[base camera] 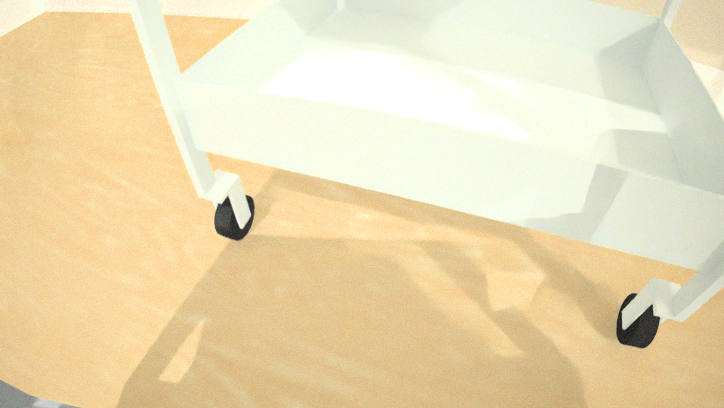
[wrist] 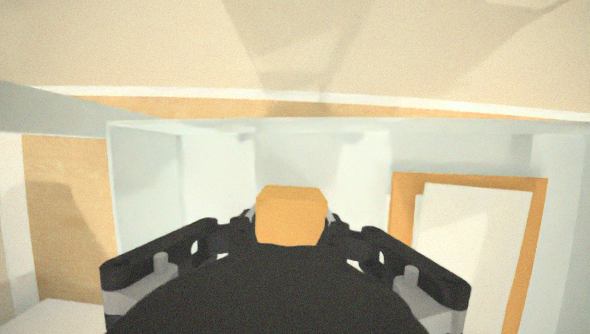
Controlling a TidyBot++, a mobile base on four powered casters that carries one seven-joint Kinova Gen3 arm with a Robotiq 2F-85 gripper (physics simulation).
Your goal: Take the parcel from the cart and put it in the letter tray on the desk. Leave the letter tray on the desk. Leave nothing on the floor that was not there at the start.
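Frame: origin at the arm's base, x back, y right, z up, level; millimetres.
Seen in the pictures: gripper, fingertip midpoint: [wrist: 290, 216].
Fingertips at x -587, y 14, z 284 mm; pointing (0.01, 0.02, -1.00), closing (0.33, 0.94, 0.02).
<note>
Offsets run from my fingertips to a thing's middle. "*": to the spot under its first point. Level surfaces: height alone.
The parcel, an orange box {dy -2, dx +5, dz +7 mm} [wrist: 290, 226], shows at the middle of the wrist view, inside the pale upper tray of the cart [base camera: 379, 146] [wrist: 145, 185]. My gripper [wrist: 290, 216] is shut on the parcel, with one fingertip against each side. The black gripper body hides the parcel's lower part, and I cannot tell whether it touches the tray bottom. The gripper and parcel do not show in the base camera view. The desk does not show in either view, and I cannot tell whether the letter tray does.
An orange flat holder {* dy +102, dx +19, dz -8 mm} [wrist: 402, 200] with white sheets {dy +136, dx +131, dz -4 mm} [wrist: 465, 235] lies right of the gripper, within the cart's walls. The cart's lower tray and black casters [base camera: 234, 217] [base camera: 638, 321] stand before the base on the wood floor {dz -681 mm} [base camera: 75, 228]. A beige wall [wrist: 150, 45] rises behind the cart.
</note>
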